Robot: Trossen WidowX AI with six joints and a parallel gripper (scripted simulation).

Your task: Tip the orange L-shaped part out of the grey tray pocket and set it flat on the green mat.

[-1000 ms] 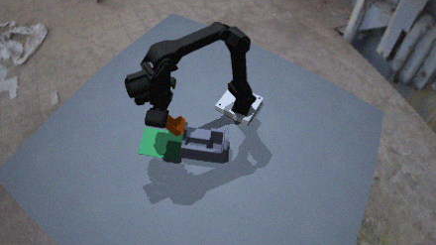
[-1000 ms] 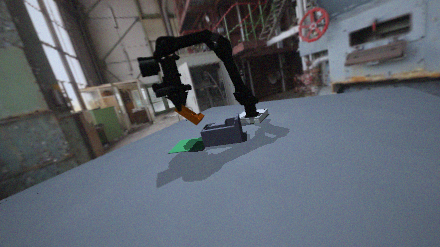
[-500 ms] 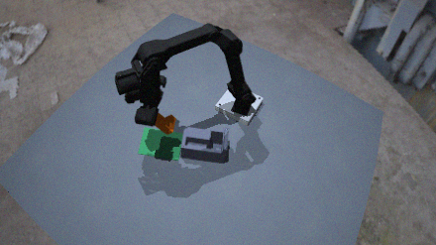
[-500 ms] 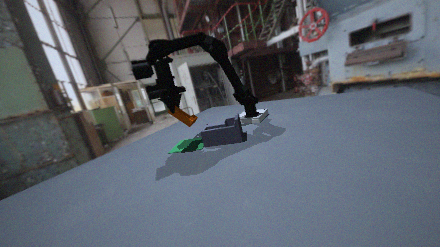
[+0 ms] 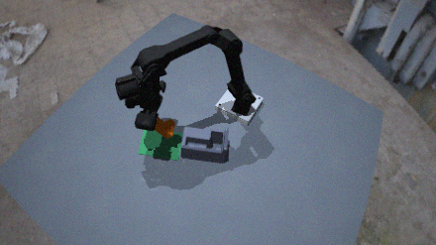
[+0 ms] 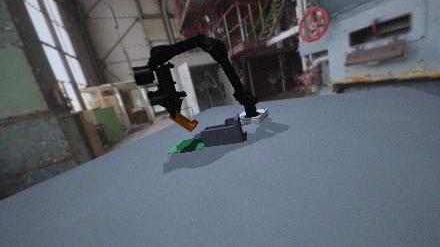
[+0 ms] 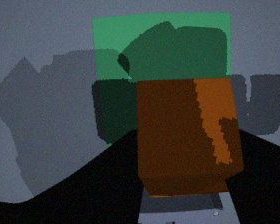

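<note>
Right now my gripper tip is 140 mm above the green mat, 20 mm to the right of it and 10 mm past it. Round my gripper tip: orange L-shaped part 30 mm to the left, 30 mm below, 20 mm behind.
</note>
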